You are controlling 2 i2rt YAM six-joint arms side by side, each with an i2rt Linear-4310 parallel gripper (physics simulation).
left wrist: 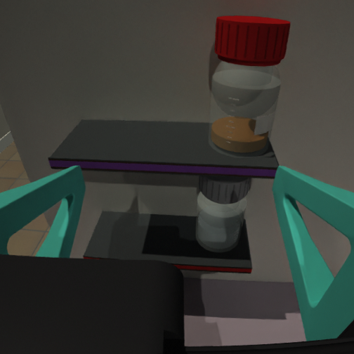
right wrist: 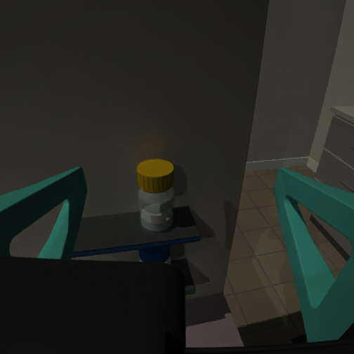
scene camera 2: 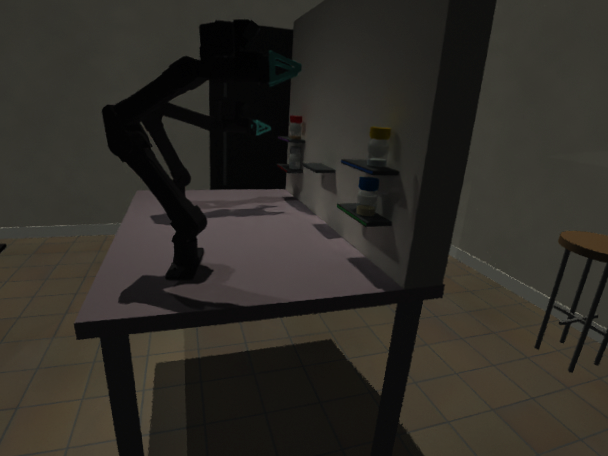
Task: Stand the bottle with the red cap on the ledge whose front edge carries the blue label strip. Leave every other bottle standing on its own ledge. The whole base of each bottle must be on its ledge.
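Places are measured from the left arm's base along level axes (x ahead, y left, z up), in millimetres.
Where they show: left gripper, fingertip midpoint: (scene camera 2: 268,127); right gripper, fingertip midpoint: (scene camera 2: 299,70); right arm's base, link origin: (scene camera 2: 186,264).
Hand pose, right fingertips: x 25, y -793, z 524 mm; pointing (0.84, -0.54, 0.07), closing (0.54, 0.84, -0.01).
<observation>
After its pixels a point has its place.
The bottle with the red cap (scene camera 2: 295,128) {x 484, y -188, z 347 mm} (left wrist: 245,102) stands upright near the right end of the purple-striped ledge (scene camera 2: 286,139) {x 466, y -147, z 294 mm} (left wrist: 125,142) in the left wrist view. My left gripper (scene camera 2: 269,128) {x 405, y -82, z 342 mm} (left wrist: 178,176) is open and empty, in front of that ledge, with the bottle right of centre. The blue-striped ledge (scene camera 2: 354,165) {x 210, y -832, z 292 mm} (right wrist: 107,232) bears a yellow-capped bottle (scene camera 2: 378,150) {x 215, y -907, z 343 mm} (right wrist: 156,202); bare ledge shows left of it in the right wrist view. My right gripper (scene camera 2: 295,67) {x 25, y -793, z 524 mm} (right wrist: 180,177) is open and empty, higher than the blue-striped ledge.
A grey-capped bottle (scene camera 2: 295,159) {x 496, y -185, z 206 mm} (left wrist: 218,220) stands on the red-striped ledge (scene camera 2: 291,169) {x 485, y -173, z 158 mm} (left wrist: 115,240) below the purple one. A blue-capped bottle (scene camera 2: 367,197) {x 207, y -895, z 214 mm} (right wrist: 154,252) stands on the green-striped ledge (scene camera 2: 350,212) {x 211, y -834, z 154 mm} (right wrist: 187,282). Another ledge (scene camera 2: 319,167) {x 369, y -503, z 226 mm} sits between the two pairs.
</observation>
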